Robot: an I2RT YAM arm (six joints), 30 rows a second.
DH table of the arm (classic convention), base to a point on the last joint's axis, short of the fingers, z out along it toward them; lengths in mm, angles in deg. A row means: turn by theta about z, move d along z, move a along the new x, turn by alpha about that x. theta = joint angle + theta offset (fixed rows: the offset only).
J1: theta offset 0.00  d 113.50  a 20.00  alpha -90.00
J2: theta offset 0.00  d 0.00  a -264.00  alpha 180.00
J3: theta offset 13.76  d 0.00  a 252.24  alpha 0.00
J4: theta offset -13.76  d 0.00  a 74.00  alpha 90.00
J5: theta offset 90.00  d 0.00  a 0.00  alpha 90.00
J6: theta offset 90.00  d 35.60  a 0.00  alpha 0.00
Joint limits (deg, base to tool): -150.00..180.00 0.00..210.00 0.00..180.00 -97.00..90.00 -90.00..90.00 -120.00..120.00
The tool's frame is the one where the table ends.
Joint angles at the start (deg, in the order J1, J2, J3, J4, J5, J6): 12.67 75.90 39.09 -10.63 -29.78 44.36
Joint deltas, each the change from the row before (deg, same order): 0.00 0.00 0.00 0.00 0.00 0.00; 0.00 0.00 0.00 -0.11 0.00 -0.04; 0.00 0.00 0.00 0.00 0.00 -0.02; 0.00 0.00 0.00 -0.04 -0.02 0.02; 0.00 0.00 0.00 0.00 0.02 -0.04; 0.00 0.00 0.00 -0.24 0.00 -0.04; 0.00 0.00 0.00 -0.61 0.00 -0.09; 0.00 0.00 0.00 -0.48 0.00 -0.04; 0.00 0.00 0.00 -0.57 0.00 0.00; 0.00 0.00 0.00 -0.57 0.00 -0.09; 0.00 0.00 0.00 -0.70 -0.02 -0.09
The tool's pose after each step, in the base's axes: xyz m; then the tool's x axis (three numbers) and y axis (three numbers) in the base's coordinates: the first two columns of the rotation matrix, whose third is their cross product. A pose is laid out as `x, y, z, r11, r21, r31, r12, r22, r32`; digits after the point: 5 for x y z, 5 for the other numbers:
0.24856, 0.07400, 0.19352, -0.87605, 0.42503, -0.22780, 0.13201, 0.66571, 0.73444
0.24841, 0.07397, 0.19338, -0.87656, 0.42447, -0.22685, 0.13277, 0.66631, 0.73376
0.24841, 0.07397, 0.19338, -0.87661, 0.42424, -0.22710, 0.13247, 0.66646, 0.73368
0.24835, 0.07397, 0.19334, -0.87683, 0.42429, -0.22616, 0.13316, 0.66627, 0.73372
0.24836, 0.07396, 0.19334, -0.87681, 0.42397, -0.22683, 0.13266, 0.66672, 0.73341
0.24804, 0.07389, 0.19304, -0.87783, 0.42330, -0.22414, 0.13504, 0.66769, 0.73209
0.24723, 0.07370, 0.19229, -0.88033, 0.42173, -0.21714, 0.14125, 0.67006, 0.72875
0.24659, 0.07356, 0.19171, -0.88219, 0.42087, -0.21122, 0.14658, 0.67169, 0.72619
0.24582, 0.07338, 0.19103, -0.88420, 0.42042, -0.20357, 0.15361, 0.67327, 0.72326
0.24504, 0.07321, 0.19036, -0.88639, 0.41892, -0.19702, 0.15923, 0.67551, 0.71996
0.24407, 0.07300, 0.18955, -0.88905, 0.41720, -0.18853, 0.16628, 0.67793, 0.71607

